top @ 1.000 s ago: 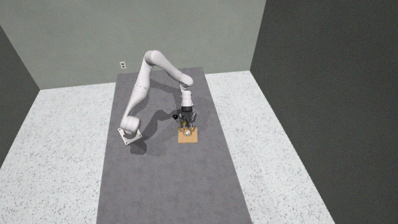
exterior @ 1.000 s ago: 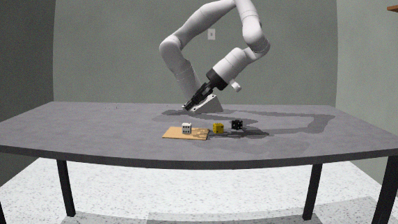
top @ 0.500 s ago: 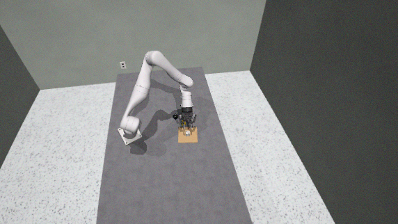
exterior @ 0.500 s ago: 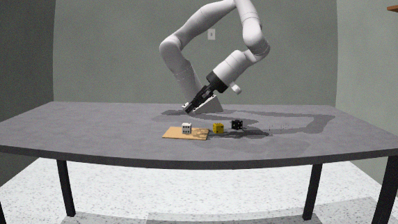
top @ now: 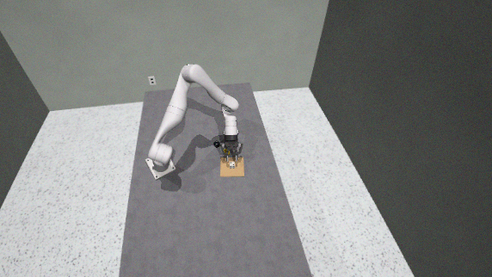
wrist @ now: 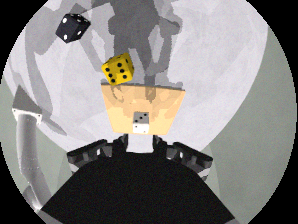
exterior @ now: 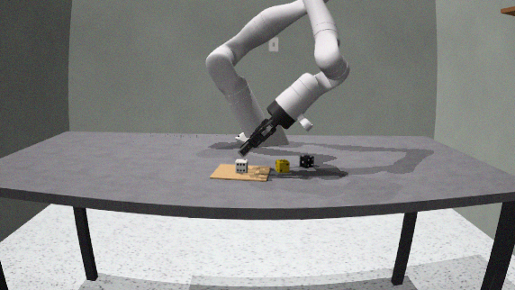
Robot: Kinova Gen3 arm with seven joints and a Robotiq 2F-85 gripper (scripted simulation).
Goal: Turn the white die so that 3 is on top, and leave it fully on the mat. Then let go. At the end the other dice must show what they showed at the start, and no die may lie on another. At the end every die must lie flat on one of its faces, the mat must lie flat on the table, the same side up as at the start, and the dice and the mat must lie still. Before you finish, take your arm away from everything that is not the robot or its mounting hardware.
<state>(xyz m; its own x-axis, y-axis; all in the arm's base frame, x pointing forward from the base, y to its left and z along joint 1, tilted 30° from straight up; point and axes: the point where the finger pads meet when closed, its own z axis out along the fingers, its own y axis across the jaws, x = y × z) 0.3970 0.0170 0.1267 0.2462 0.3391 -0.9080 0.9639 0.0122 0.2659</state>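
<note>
My gripper is now 5 cm above the white die and 1 cm to the left of it. Also, from my hand: tan mat (6 cm below, 1 cm to the right); yellow die (10 cm to the left, 5 cm below, 2 cm behind); black die (17 cm to the left, 7 cm behind, 5 cm below).
</note>
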